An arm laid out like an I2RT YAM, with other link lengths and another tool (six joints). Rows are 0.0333 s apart.
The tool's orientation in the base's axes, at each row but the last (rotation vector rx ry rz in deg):
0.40, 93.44, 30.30
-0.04, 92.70, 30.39
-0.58, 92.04, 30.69
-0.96, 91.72, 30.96
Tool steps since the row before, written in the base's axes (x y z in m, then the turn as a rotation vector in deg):
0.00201, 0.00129, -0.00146, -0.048, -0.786, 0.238
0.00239, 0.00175, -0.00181, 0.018, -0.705, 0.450
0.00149, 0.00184, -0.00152, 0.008, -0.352, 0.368
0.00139, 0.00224, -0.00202, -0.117, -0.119, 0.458
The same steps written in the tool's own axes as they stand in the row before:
0.00148, 0.00005, 0.00237, -0.460, -0.605, -0.314
0.00193, 0.00021, 0.00288, -0.644, -0.483, -0.229
0.00182, 0.00065, 0.00205, -0.457, -0.193, -0.117
0.00243, 0.00086, 0.00209, -0.455, 0.084, -0.153

